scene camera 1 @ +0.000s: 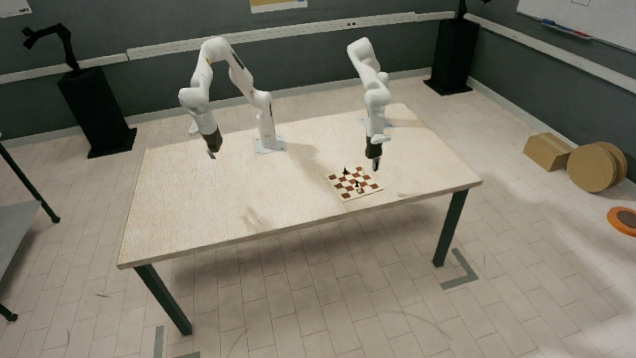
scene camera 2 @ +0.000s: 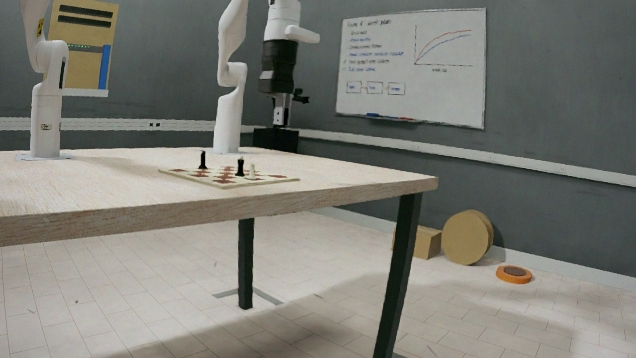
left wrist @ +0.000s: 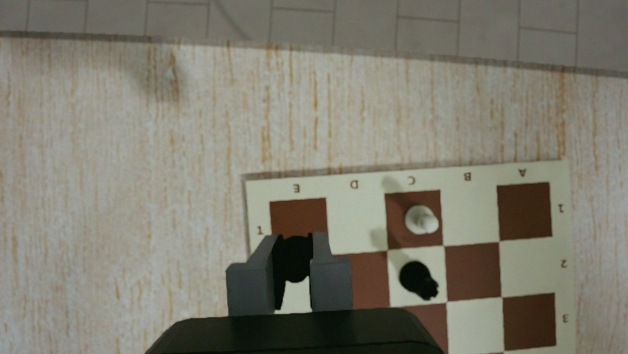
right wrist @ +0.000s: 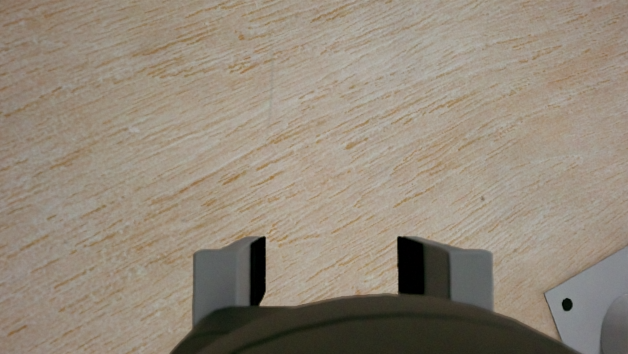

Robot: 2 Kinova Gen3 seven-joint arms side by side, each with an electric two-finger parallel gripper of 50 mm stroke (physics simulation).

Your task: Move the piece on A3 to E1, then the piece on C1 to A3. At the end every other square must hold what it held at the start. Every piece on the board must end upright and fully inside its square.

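Seen in the pictures: left gripper, fingertip midpoint: (scene camera 1: pixel 375 169) (scene camera 2: pixel 281 124) (left wrist: pixel 296 259); right gripper, fingertip midpoint: (scene camera 1: pixel 215 153) (right wrist: pixel 331 265); left arm's base, origin of the base link: (scene camera 2: pixel 226 152); right arm's base, origin of the base link: (scene camera 1: pixel 269 144) (scene camera 2: pixel 45 156).
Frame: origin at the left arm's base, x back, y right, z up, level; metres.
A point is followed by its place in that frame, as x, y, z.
My left gripper (scene camera 1: pixel 376 165) {-0.554, 0.266, 0.112} (scene camera 2: pixel 281 122) {-0.554, 0.266, 0.112} (left wrist: pixel 296 259) {-0.554, 0.266, 0.112} is shut on a black piece (left wrist: pixel 296 260) {-0.558, 0.267, 0.136} and holds it above the board (scene camera 2: pixel 222 186) {-0.606, 0.444, 0.004} (left wrist: pixel 562 290) {-0.517, 0.447, 0.006}. In the left wrist view it overlaps the E column, just below the visible part of brown square E1 (left wrist: pixel 298 215) {-0.562, 0.264, 0.006}. A white pawn (scene camera 2: pixel 252 172) {-0.567, 0.345, 0.019} (left wrist: pixel 420 220) {-0.564, 0.340, 0.028} stands upright on C1. A black rook-like piece (scene camera 2: pixel 240 167) {-0.529, 0.346, 0.024} (left wrist: pixel 417 279) {-0.529, 0.337, 0.036} stands upright on C2. Square A3 (left wrist: pixel 529 320) {-0.496, 0.425, 0.006} is bare. My right gripper (scene camera 1: pixel 212 155) {-0.337, 0.961, 0.230} (right wrist: pixel 331 265) {-0.337, 0.961, 0.230} is open and empty, far left of the board in scene camera 1.
Another black piece (scene camera 1: pixel 345 171) {-0.415, 0.362, 0.020} (scene camera 2: pixel 202 160) {-0.412, 0.366, 0.025} stands upright near the board's back edge. The board lies near the front edge of the wooden table (scene camera 1: pixel 225 200) {-0.404, 0.973, 0.000} (scene camera 2: pixel 125 190) {-0.560, 0.614, 0.000}. The left arm's base is behind it. The right arm's base plate (right wrist: pixel 570 295) {-0.050, 0.764, 0.001} shows at the lower right.
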